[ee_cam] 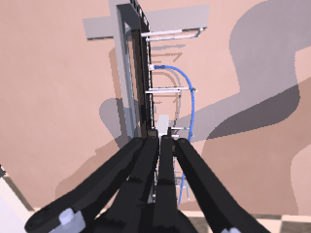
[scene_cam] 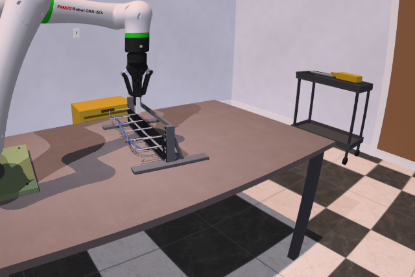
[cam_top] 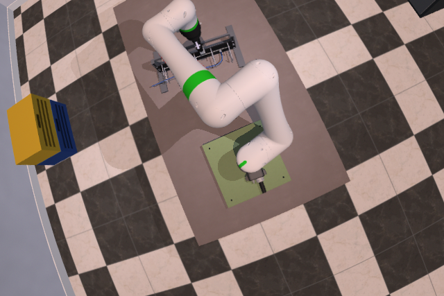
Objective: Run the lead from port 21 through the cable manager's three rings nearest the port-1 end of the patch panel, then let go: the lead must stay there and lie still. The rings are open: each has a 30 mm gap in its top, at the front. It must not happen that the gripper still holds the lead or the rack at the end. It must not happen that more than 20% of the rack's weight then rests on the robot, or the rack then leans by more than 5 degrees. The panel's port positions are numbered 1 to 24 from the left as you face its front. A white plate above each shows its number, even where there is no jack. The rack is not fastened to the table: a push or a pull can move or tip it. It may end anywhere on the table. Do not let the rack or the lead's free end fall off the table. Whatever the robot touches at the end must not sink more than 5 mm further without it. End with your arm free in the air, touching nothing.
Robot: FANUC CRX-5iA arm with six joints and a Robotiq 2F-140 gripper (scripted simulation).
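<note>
Right now my hand is 11 cm above the black patch-panel rack, 6 cm short of it and 5 cm to the right of it.
</note>
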